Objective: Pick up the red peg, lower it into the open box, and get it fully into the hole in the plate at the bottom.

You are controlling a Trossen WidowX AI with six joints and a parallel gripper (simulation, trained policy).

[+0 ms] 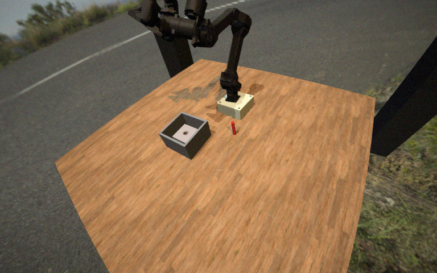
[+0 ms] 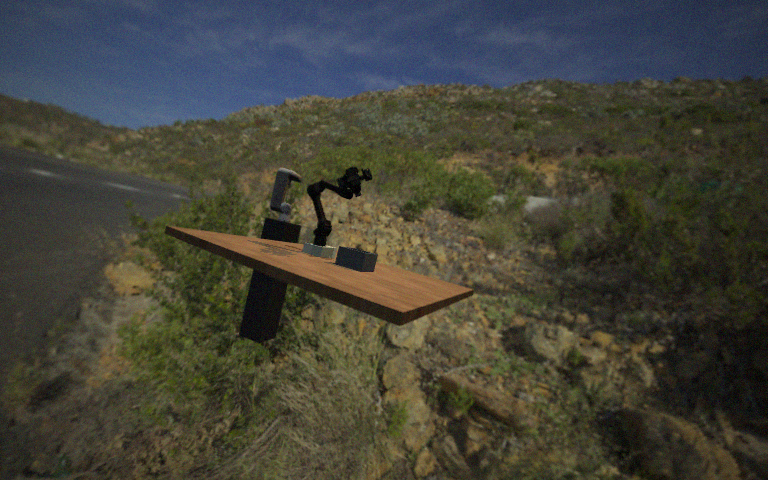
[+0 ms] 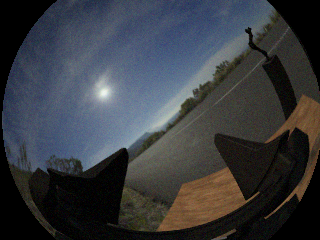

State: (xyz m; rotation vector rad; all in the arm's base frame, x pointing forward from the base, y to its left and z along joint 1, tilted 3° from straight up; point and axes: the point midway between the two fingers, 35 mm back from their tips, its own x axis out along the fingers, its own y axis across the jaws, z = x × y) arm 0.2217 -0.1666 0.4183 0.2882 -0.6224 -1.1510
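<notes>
Right now my gripper tip is 30 mm past the red peg, 300 mm to the right of it and 450 mm above it. Also, from my gripper tip: grey box (90 mm ahead, 110 mm to the left, 460 mm below).
</notes>
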